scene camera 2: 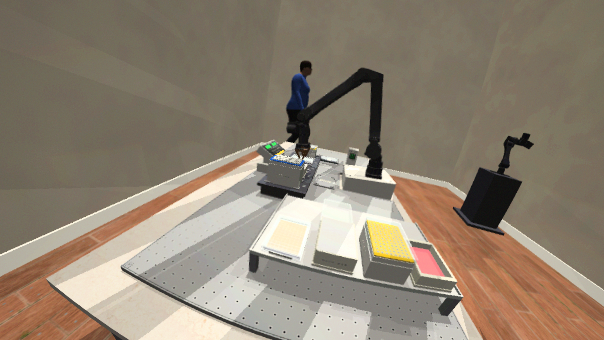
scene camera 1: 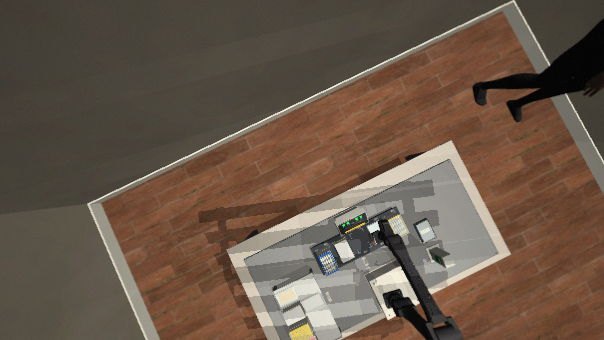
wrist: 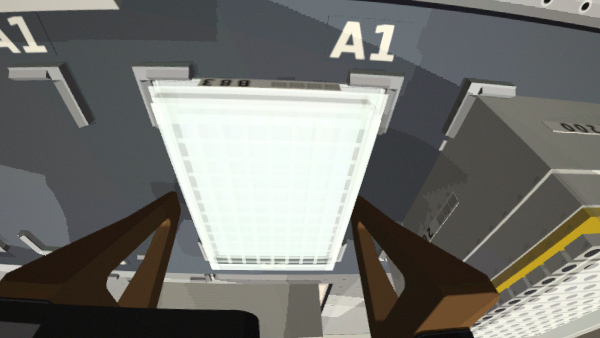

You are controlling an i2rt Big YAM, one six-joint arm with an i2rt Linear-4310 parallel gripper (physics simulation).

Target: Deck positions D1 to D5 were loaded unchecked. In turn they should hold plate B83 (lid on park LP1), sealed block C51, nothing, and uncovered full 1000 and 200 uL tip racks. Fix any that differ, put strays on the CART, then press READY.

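Places are measured from the arm's base along level axes (x down, y right, z back), in millimetres.
Pixels of known places: gripper, fingertip midpoint: [scene camera 1: 376, 233] [wrist: 267, 202]; arm's base, origin of the base link: [scene camera 2: 373, 175] [scene camera 1: 393, 298].
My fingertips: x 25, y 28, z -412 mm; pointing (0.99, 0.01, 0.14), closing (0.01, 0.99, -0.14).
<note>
For each thing: its middle in the pictures, then the offset to it from my fingertips. "pt": a spot on its surface instead.
- plate B83, body centre: [wrist: 271, 204] [scene camera 1: 377, 232] dx -5, dy +2, dz -5 mm
- blue-rimmed tip rack, body centre: [scene camera 2: 286, 170] [scene camera 1: 327, 260] dx -46, dy -365, dz +57 mm
- status panel, surface spot: [scene camera 2: 271, 147] [scene camera 1: 349, 224] pt dx -72, dy -169, dz -128 mm
- beige plate, body centre: [scene camera 2: 288, 233] [scene camera 1: 286, 296] dx -19, dy -682, dz +217 mm
- yellow tip rack, body centre: [scene camera 2: 387, 239] [scene camera 1: 301, 333] dx -64, dy -646, dz +430 mm
- pink-floored box, body centre: [scene camera 2: 424, 262] dx -22, dy -629, dz +537 mm
- small green-screen device, body centre: [scene camera 2: 351, 157] [scene camera 1: 441, 256] dx -11, dy +353, dz +260 mm
My gripper [wrist: 267, 202] [scene camera 2: 302, 153] is open, its fingertips on either side of the near part of plate B83 [wrist: 275, 175] [scene camera 1: 373, 227], with nothing gripped. The plate lies flat between corner brackets, under a clear lid, in the deck position beside the 200 rack. The grey 200 tip rack [wrist: 505, 145] [scene camera 1: 398, 225] with a yellow rim stands at the deck's right end; clear cover edges seem to show on it. A blue-rimmed tip rack [scene camera 1: 327, 263] [scene camera 2: 286, 172] stands at the left end. A white block [scene camera 1: 343, 251] is beside it. The middle position [scene camera 1: 361, 240] holds no labware.
A status panel [scene camera 1: 352, 222] [scene camera 2: 271, 147] stands behind the deck. A raised white shelf [scene camera 2: 305, 206] holds a beige plate [scene camera 2: 287, 237], a white block [scene camera 2: 336, 250], a yellow tip rack [scene camera 2: 390, 240] and a pink-floored box [scene camera 2: 429, 262]. A small green-screen device [scene camera 2: 352, 156] [scene camera 1: 438, 256] stands beyond the arm's base.
</note>
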